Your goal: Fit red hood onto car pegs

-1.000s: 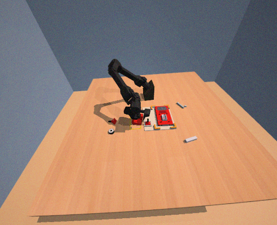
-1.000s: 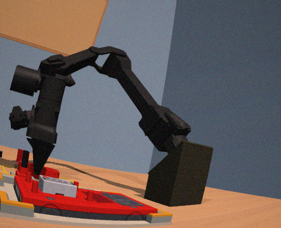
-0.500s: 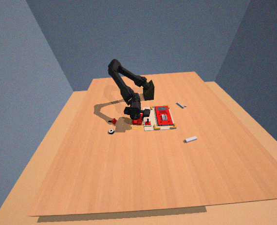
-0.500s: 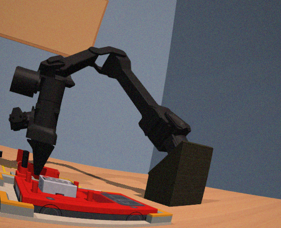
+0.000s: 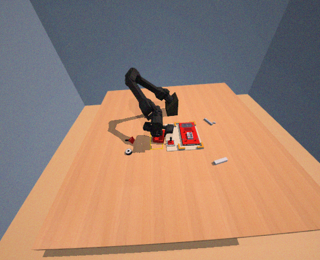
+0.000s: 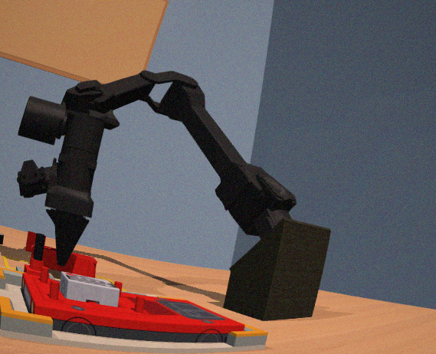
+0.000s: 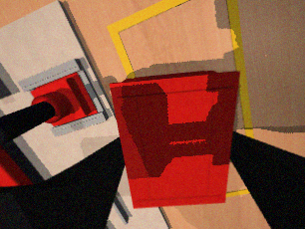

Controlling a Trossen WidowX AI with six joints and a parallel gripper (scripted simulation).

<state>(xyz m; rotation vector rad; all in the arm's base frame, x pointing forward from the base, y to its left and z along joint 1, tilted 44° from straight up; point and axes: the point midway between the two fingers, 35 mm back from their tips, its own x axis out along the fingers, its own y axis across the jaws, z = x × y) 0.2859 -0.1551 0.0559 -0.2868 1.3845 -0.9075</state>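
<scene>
Now: the grey engine block 20 cm to the left of my gripper tip and 5 cm ahead of it. Round my gripper tip: black wheel: 21 cm to the right, 7 cm ahead, 1 cm below; white jig plate: 17 cm to the left, 2 cm ahead, 1 cm below; red hood: 1 cm above.
</scene>
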